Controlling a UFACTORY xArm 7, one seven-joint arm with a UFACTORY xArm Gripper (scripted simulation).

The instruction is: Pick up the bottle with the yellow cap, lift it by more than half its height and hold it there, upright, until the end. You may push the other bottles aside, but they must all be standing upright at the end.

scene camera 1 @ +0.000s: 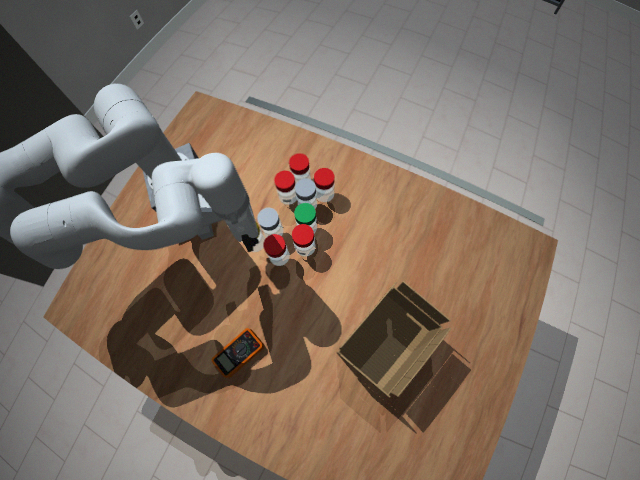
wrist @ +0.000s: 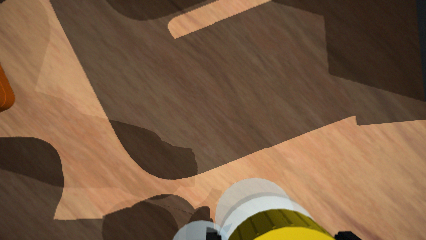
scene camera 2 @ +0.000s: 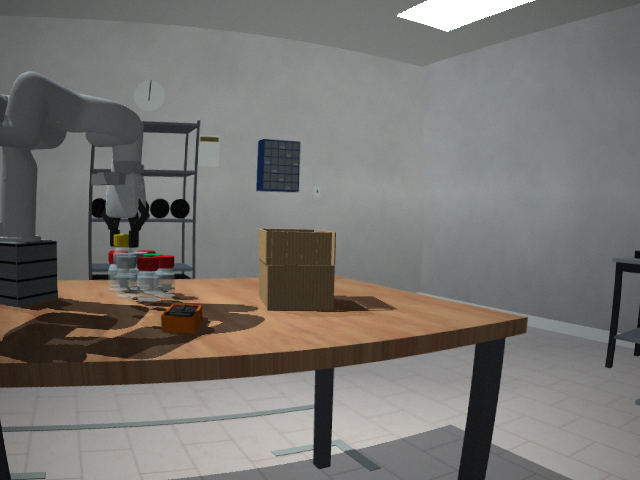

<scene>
A cardboard box shows in scene camera 1 [386, 346] and in scene camera 2 [301, 277]; in the wrist view it is out of frame.
</scene>
